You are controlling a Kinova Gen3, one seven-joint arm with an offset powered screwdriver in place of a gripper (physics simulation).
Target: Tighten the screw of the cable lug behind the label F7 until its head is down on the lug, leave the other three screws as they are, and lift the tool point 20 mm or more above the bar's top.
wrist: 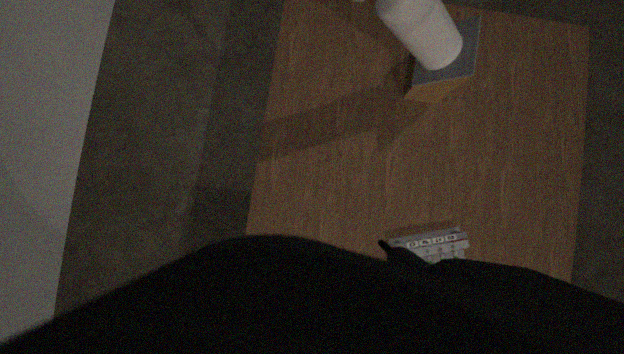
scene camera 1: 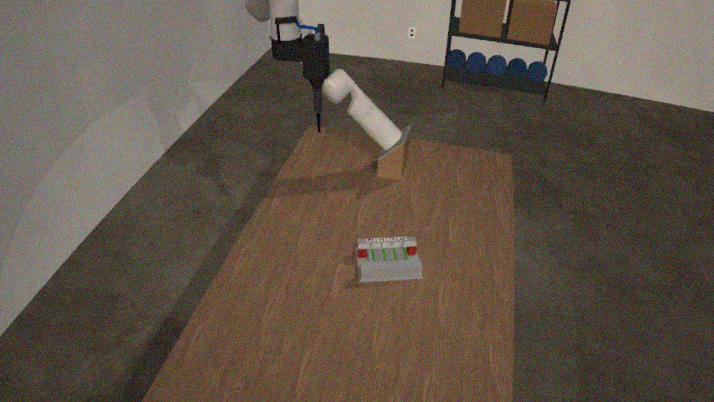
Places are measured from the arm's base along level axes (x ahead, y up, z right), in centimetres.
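Where they show: hand, its tool point: (wrist: 380,242) (scene camera 1: 319,132); arm's base, origin of its link: (wrist: 440,50) (scene camera 1: 392,141).
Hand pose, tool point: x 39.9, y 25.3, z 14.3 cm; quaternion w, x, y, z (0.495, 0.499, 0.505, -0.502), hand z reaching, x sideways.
Note:
Things, the pixels of their top centre, and the offset from my tool point. Level surfaces: height alone.
- white label strip, centre of its top: (wrist: 431,241) (scene camera 1: 386,239) dx +3.2, dy -32.7, dz -21.3 cm
- screwdriver, centre of its top: (wrist: 399,259) (scene camera 1: 318,111) dx +0.0, dy +6.4, dz +0.0 cm
- table, height of its surface: dy -36.9 cm
The grey terminal bar (scene camera 1: 390,271) (wrist: 461,243) lies on the wooden table, with a white label strip (scene camera 1: 387,240) (wrist: 432,241) along its far side. Red blocks stand at both ends, with green strips between them in the scene view. The label letters are too blurred to read, so F7 cannot be picked out. The screws and lugs are too small to judge. My screwdriver (scene camera 1: 319,130) (wrist: 382,243) points straight down in the scene view, high up and far from the bar, near the table's far left corner. It has no fingers. In the wrist view its dark body hides the bar's near part.
My arm's base link (scene camera 1: 374,120) (wrist: 425,37) rises from a slanted wooden mount (scene camera 1: 391,164) (wrist: 435,91) on the table (scene camera 1: 450,320) (wrist: 325,200). A wall stands to the left. A shelf rack (scene camera 1: 500,39) with boxes and blue round items stands at the back.

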